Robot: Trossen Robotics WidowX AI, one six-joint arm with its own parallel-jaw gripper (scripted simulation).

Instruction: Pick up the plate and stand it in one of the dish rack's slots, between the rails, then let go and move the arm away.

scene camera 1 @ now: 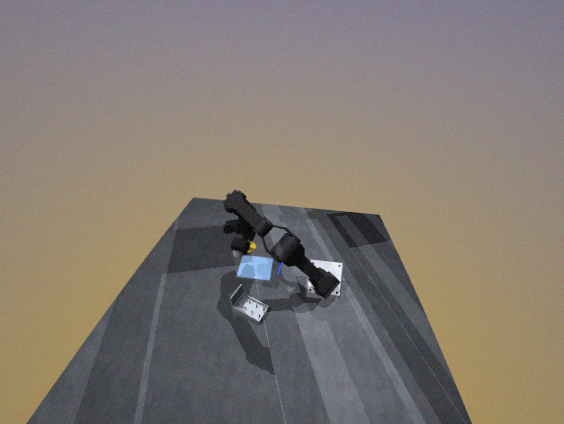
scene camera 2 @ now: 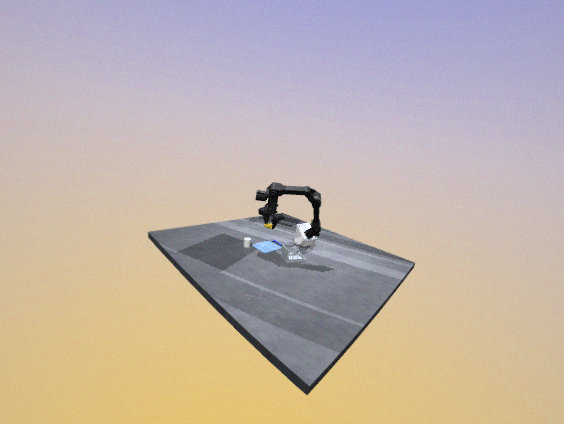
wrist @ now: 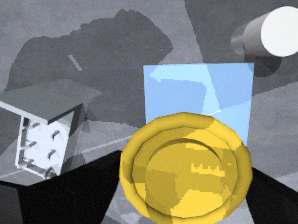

Scene:
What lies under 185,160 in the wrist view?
A yellow plate.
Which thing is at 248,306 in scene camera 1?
A grey dish rack.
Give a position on a light blue mat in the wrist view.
At 223,91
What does my gripper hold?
A yellow plate.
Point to a light blue mat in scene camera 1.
256,268

